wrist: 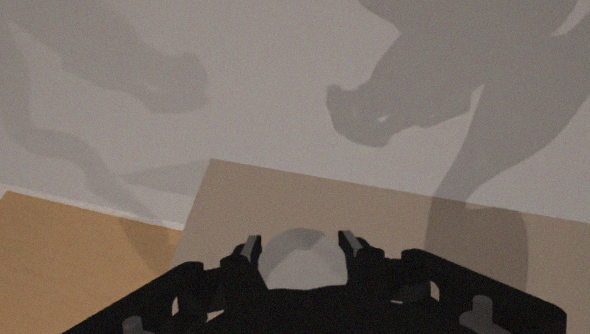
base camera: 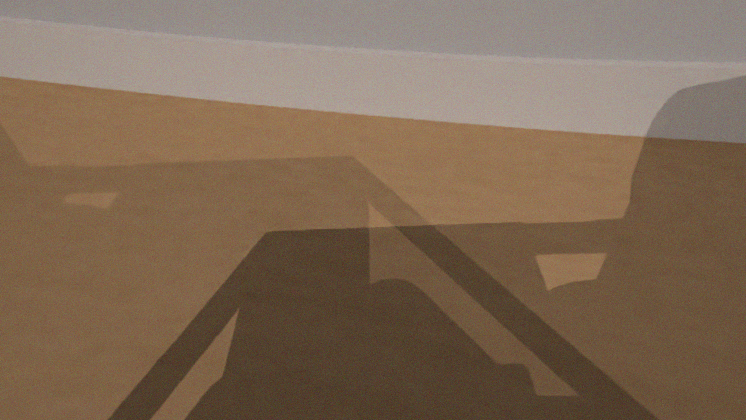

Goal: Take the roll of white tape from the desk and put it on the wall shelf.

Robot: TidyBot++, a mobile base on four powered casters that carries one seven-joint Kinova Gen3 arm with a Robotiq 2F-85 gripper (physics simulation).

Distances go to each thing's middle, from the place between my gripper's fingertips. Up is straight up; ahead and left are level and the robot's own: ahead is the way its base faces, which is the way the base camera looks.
Labels:
Right now my hand is 20 mm past the roll of white tape (wrist: 302, 258) and 10 mm below it.

